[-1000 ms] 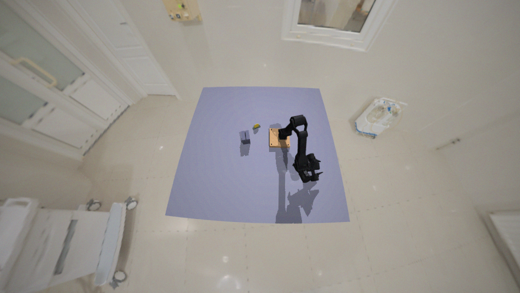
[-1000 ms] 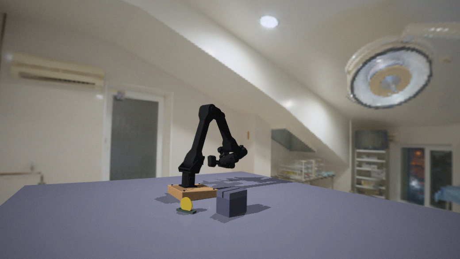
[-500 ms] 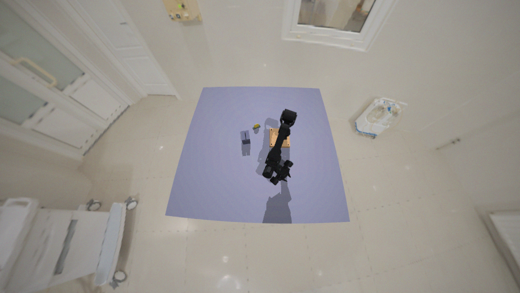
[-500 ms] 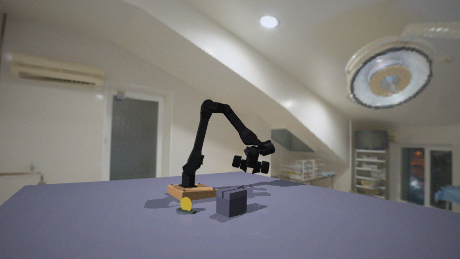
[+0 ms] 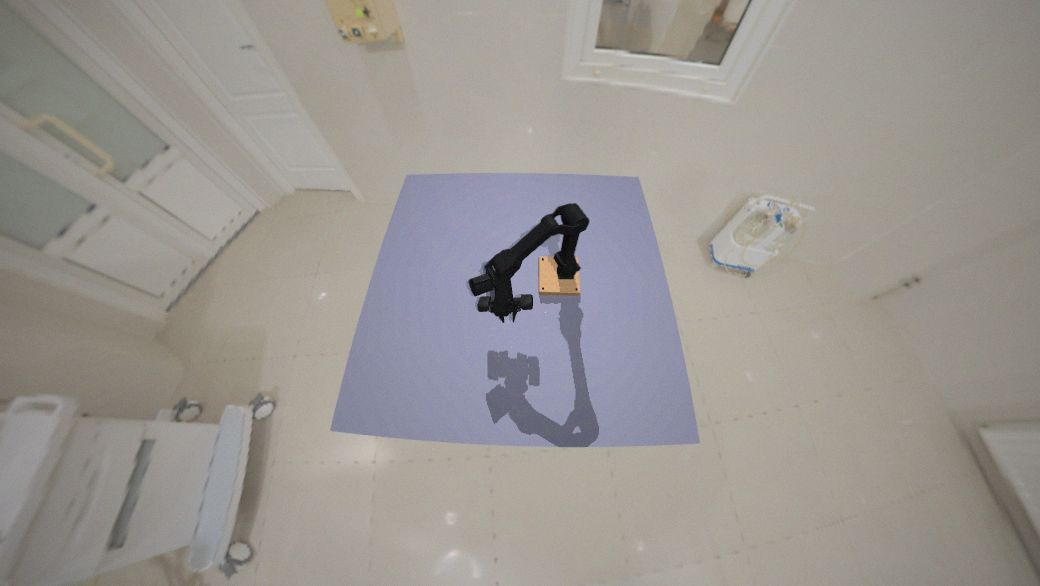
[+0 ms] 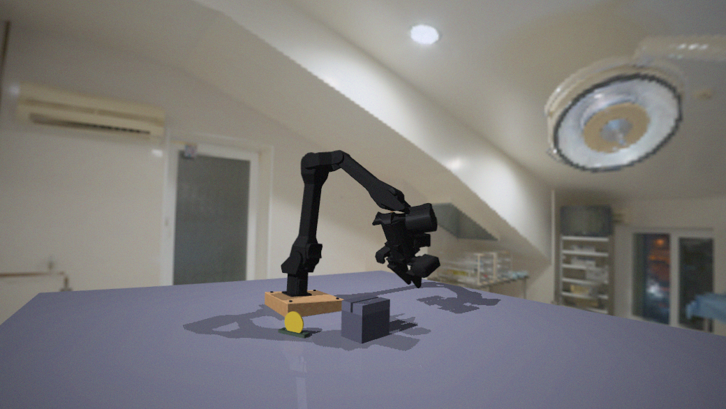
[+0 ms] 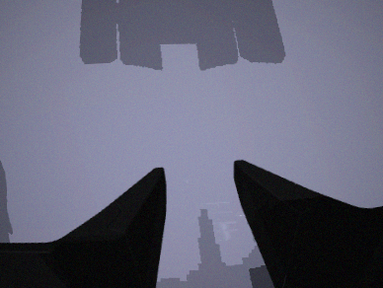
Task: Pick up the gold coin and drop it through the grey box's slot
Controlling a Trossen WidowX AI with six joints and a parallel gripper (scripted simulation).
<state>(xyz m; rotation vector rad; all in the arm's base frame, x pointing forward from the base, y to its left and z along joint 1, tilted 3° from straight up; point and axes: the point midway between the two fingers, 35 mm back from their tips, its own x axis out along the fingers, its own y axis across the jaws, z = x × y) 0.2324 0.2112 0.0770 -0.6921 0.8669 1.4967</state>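
Right now my gripper tip is 10 mm past the gold coin, 340 mm to the left of it and 50 mm above it.
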